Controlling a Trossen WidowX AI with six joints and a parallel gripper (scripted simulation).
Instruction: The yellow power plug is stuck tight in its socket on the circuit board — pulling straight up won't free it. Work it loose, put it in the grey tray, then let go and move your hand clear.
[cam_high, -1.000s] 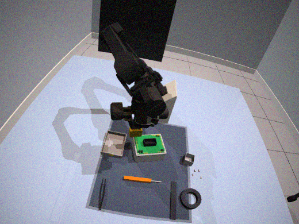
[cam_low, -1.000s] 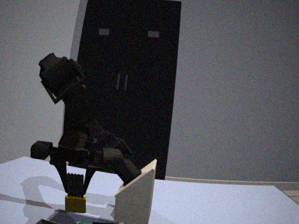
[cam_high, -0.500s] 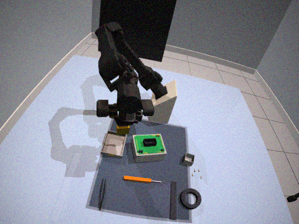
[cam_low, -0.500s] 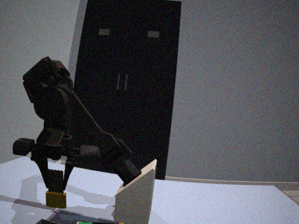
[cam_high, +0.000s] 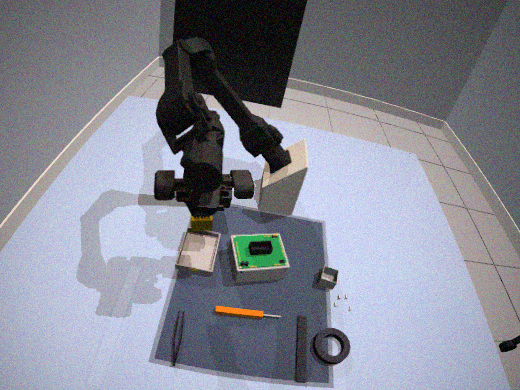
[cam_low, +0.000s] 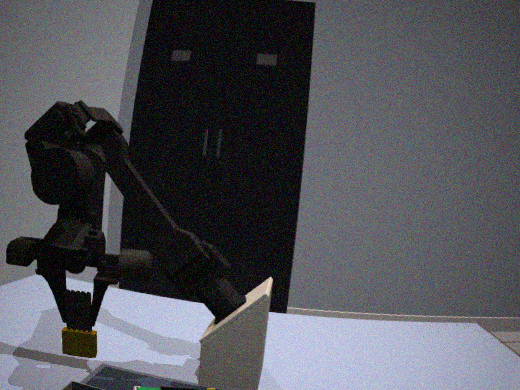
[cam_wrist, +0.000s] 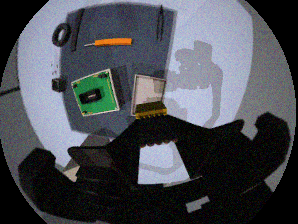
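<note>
Now: the grey tray 140 mm below my gripper tip. Also, from my gripper tip: dark mat 70 mm ahead, 130 mm to the left, 140 mm below; then black bar 230 mm ahead, 230 mm to the left, 130 mm below; then yellow power plug 10 mm below.
</note>
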